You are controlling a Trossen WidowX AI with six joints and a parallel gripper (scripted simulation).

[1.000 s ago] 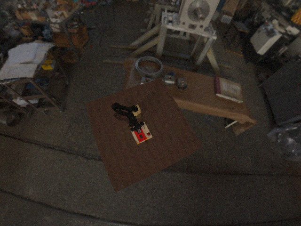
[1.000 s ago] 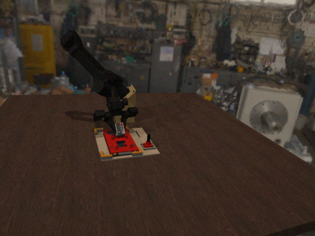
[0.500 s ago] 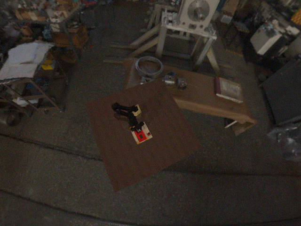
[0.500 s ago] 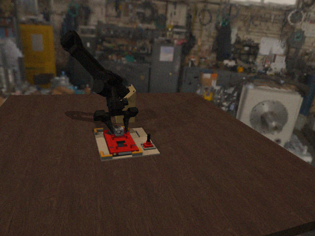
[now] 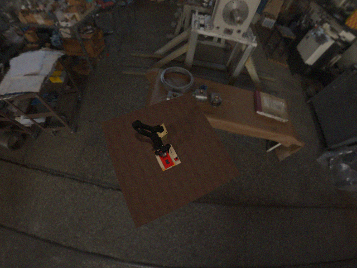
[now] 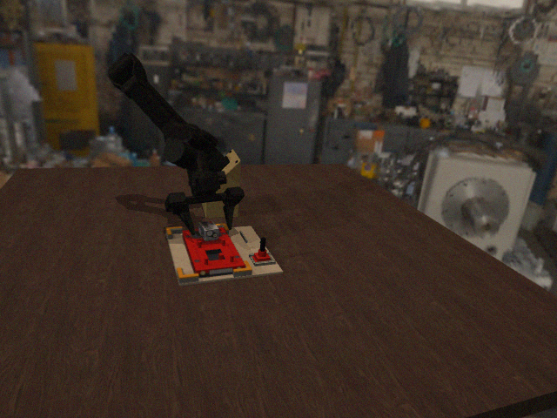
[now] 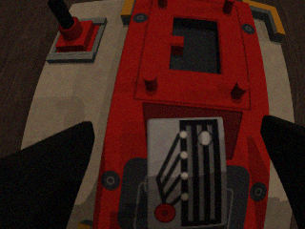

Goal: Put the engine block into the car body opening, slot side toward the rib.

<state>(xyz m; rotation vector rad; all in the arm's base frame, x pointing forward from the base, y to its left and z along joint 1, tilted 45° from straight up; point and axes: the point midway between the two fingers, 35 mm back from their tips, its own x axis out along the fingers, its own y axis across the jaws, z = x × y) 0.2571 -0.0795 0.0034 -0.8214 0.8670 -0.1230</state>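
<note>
Now: the engine block 2 cm behind my gripper tip, 1 cm to the right of it and 1 cm below it.
</note>
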